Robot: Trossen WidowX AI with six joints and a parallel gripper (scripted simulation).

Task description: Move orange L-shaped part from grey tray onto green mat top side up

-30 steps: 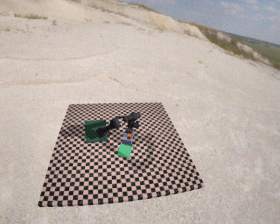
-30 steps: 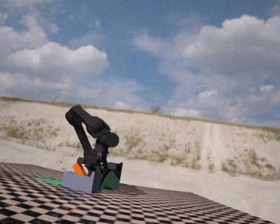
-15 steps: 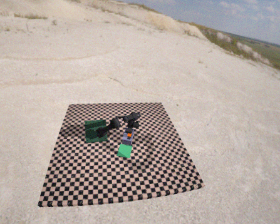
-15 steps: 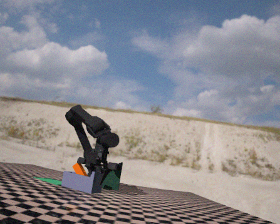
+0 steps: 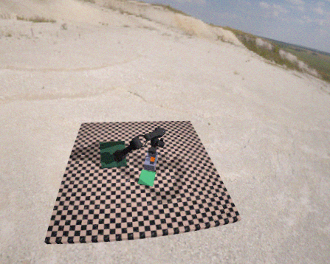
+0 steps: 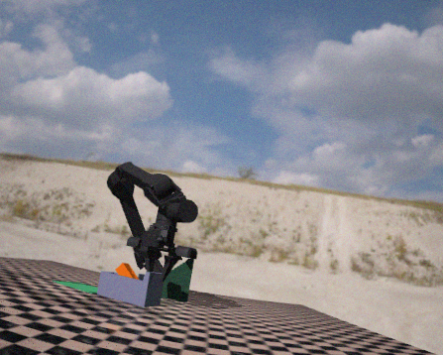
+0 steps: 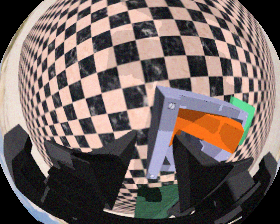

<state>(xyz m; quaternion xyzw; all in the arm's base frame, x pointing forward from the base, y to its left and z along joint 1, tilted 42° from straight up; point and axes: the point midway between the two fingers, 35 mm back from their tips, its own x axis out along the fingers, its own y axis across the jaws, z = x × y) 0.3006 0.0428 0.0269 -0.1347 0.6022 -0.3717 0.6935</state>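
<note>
Now: the orange L-shaped part 5 cm to the right of my gripper tip, 3 cm below it and 2 cm behind it. Also, from my gripper tip: green mat 21 cm to the right, 9 cm below, 9 cm behind.
</note>
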